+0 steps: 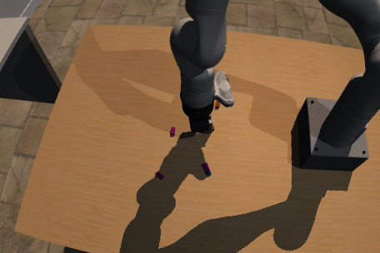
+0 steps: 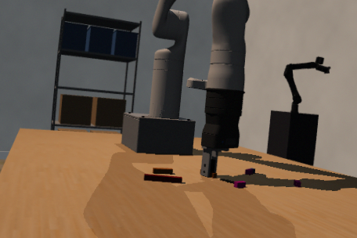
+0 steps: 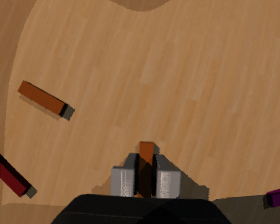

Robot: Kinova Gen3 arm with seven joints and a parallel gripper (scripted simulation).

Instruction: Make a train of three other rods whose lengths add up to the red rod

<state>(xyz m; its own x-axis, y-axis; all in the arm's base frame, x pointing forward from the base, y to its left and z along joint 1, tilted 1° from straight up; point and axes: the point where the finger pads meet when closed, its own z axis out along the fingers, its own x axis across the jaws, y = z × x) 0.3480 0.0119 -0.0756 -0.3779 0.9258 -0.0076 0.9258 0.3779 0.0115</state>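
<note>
The blue rod lies 3 cm behind my hand, 12 cm to the left of it and 1 cm below it. Round my hand: red rod: 5 cm ahead, 11 cm to the right, 1 cm below.
</note>
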